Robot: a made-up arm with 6 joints.
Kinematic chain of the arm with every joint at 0, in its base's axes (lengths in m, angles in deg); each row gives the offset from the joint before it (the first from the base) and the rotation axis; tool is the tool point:
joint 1: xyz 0 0 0.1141 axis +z
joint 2: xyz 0 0.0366 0 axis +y
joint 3: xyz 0 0 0.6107 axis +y
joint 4: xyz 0 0 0.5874 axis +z
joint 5: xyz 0 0 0 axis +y
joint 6: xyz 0 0 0.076 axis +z
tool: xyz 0 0 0
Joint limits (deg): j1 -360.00..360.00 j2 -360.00..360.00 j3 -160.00..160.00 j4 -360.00..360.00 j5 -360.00..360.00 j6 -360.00..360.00
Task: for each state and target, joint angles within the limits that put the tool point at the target. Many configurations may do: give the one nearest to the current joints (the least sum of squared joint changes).
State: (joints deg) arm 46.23 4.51 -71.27 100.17 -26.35 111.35
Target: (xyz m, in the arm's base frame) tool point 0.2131 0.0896 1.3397
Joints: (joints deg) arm 21.17 21.38 -21.19 101.89 -23.80 111.35
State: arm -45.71 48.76 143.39 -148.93 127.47 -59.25
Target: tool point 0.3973 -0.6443 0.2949
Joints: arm -58.73 31.98 101.71 -150.48 122.70 -59.25
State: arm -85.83 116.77 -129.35 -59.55 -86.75 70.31
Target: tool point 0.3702 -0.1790 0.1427
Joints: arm -40.45 152.73 -137.64 -62.66 -93.73 70.31
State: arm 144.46 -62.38 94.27 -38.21 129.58 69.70
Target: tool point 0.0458 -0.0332 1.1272
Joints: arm 140.94 -30.81 53.04 -37.14 120.16 69.70
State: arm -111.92 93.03 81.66 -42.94 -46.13 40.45
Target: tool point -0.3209 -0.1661 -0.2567
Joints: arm -163.61 66.77 135.31 -39.83 -41.42 40.45
